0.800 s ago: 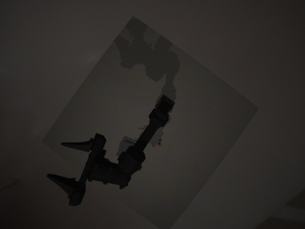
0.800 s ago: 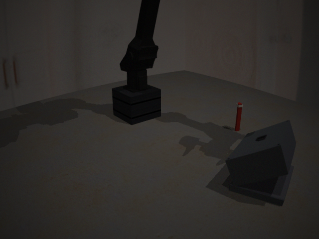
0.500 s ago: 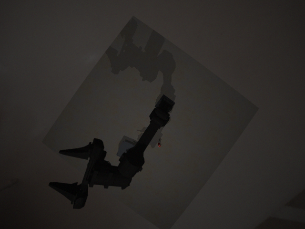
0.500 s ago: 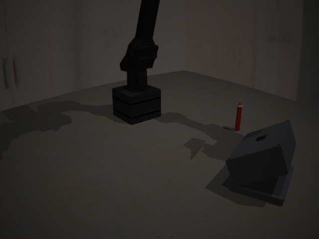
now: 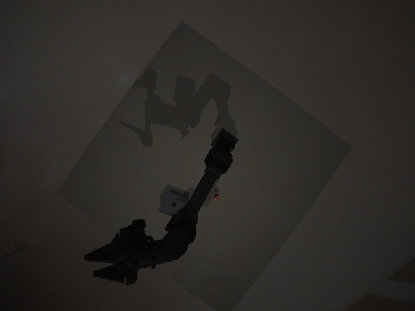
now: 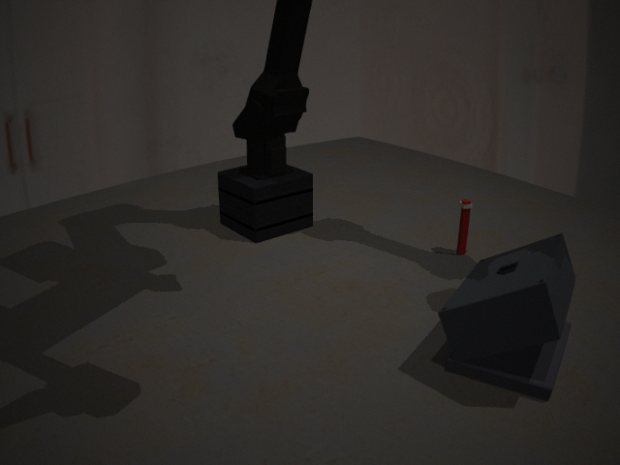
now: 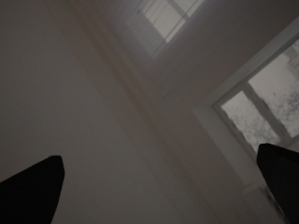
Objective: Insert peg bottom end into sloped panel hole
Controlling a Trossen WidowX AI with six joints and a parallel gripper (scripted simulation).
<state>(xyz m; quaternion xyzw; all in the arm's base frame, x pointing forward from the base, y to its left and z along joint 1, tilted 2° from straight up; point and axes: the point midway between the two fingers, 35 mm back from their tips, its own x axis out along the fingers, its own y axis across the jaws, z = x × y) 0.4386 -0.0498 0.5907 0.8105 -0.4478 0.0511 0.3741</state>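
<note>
The red square peg is 210 mm behind my gripper tip, 240 mm to the left of it and 610 mm below it. Also, from my gripper tip: grey sloped panel (30 mm behind, 80 mm to the left, 610 mm below); then flat grey base plate (20 mm behind, 80 mm to the left, 660 mm below).
</note>
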